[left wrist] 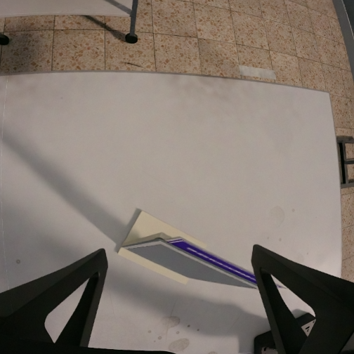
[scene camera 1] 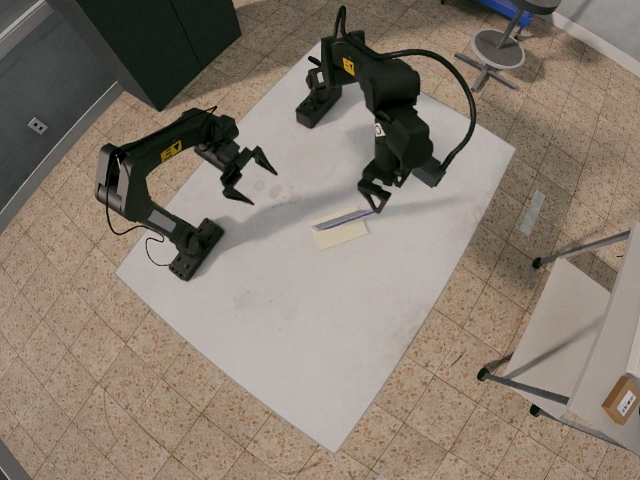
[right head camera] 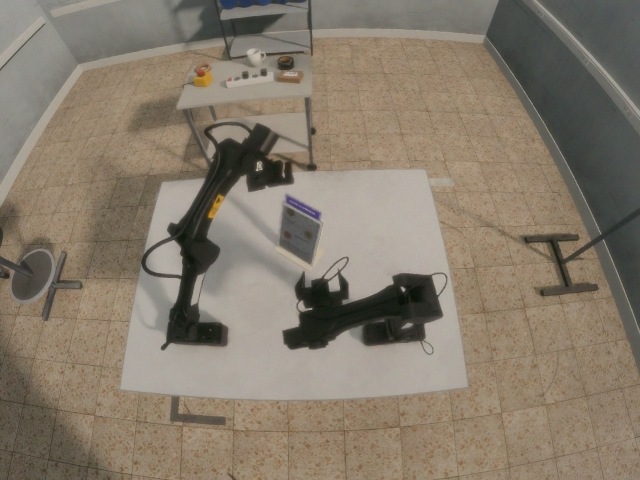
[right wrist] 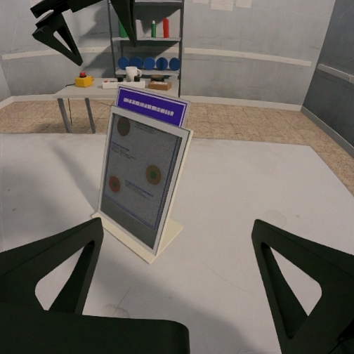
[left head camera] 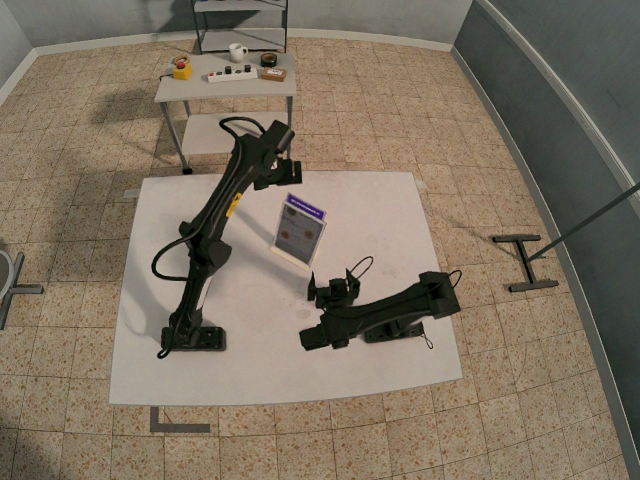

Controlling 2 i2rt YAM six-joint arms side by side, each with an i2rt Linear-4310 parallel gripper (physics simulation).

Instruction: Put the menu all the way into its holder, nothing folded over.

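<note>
The menu stands upright in its holder, its purple header band (left head camera: 306, 206) (right head camera: 303, 207) (scene camera 1: 347, 222) (left wrist: 215, 260) (right wrist: 150, 106) showing above the front panel's top edge. That band looks flat. The holder leans back on a cream base (left head camera: 290, 258) (scene camera 1: 341, 238) (left wrist: 150, 223) (right wrist: 125, 237). My left gripper (left head camera: 289, 173) (right head camera: 281, 174) (scene camera 1: 387, 198) (left wrist: 178, 255) (right wrist: 106, 54) is open and empty, above and behind the holder's upper left in the left head view. My right gripper (left head camera: 330, 275) (right head camera: 321, 277) (scene camera 1: 264, 189) (right wrist: 177, 227) is open and empty, in front of the holder, touching nothing visible.
Both arms stand on the white table (left head camera: 155, 382) (scene camera 1: 330, 413). A side table (left head camera: 175, 91) beyond its back edge holds a white mug (left head camera: 236, 53), a power strip (left head camera: 232, 75) and a brown box (left head camera: 273, 74). A stool (right head camera: 33, 276) stands at the far left.
</note>
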